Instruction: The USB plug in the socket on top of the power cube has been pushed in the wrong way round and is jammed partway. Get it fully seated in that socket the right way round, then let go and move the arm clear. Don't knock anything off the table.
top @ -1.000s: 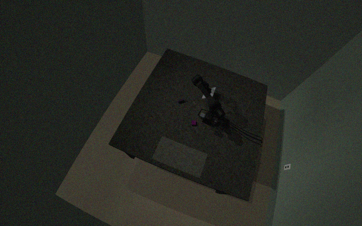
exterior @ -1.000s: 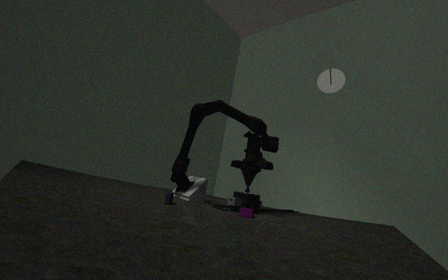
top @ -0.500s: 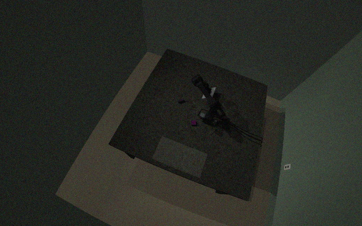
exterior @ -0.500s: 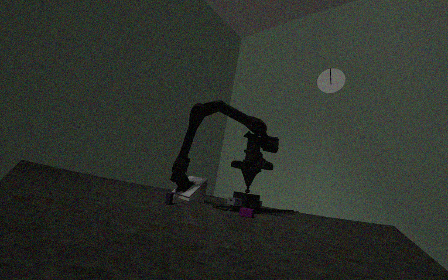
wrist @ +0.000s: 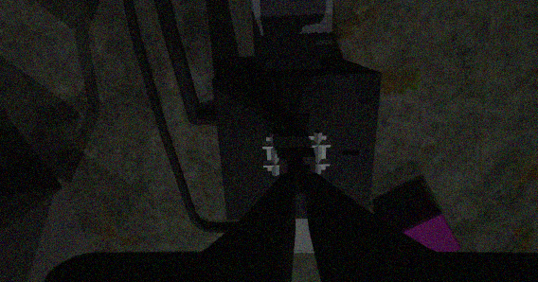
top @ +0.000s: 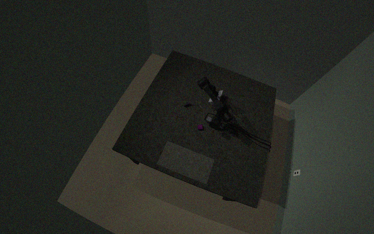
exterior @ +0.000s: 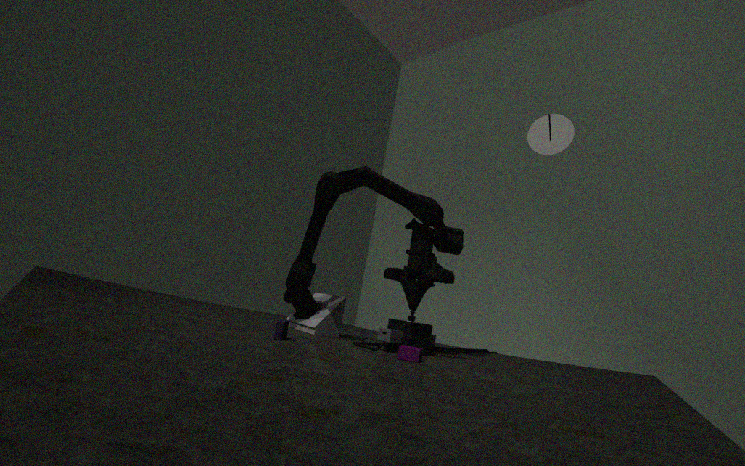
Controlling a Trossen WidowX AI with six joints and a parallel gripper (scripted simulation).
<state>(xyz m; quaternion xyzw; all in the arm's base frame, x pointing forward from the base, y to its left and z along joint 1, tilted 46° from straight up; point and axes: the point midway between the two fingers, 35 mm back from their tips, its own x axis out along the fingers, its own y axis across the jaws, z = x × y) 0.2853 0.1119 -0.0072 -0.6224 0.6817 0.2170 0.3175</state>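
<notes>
My gripper tip is now 20 mm above the dark USB plug. The rest, counted from my gripper tip: magenta block (110 mm to the right, 90 mm below, 80 mm ahead); then USB socket (40 mm below).
</notes>
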